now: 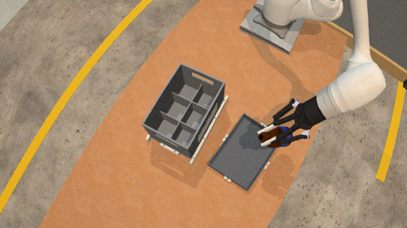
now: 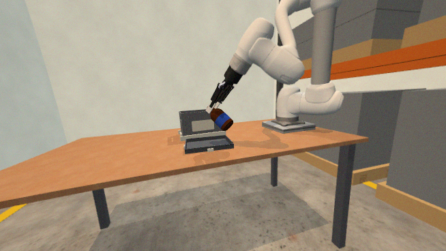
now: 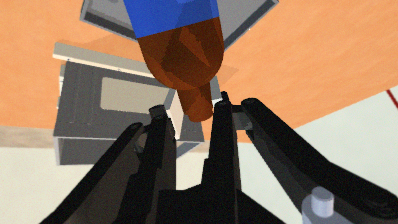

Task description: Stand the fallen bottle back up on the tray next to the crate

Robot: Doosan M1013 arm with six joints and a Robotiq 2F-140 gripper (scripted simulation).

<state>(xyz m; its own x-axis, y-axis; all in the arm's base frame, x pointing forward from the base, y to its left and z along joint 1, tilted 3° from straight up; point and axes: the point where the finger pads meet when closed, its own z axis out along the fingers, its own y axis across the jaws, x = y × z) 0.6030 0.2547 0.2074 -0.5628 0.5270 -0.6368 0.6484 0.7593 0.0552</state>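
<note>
Right now my hand is 20 mm past the bottle, 20 mm to the right of it and 50 mm above it. From my hand the other things lie so: grey crate (60 mm ahead, 300 mm to the right, 130 mm below); grey tray (40 mm ahead, 40 mm to the right, 200 mm below).
</note>
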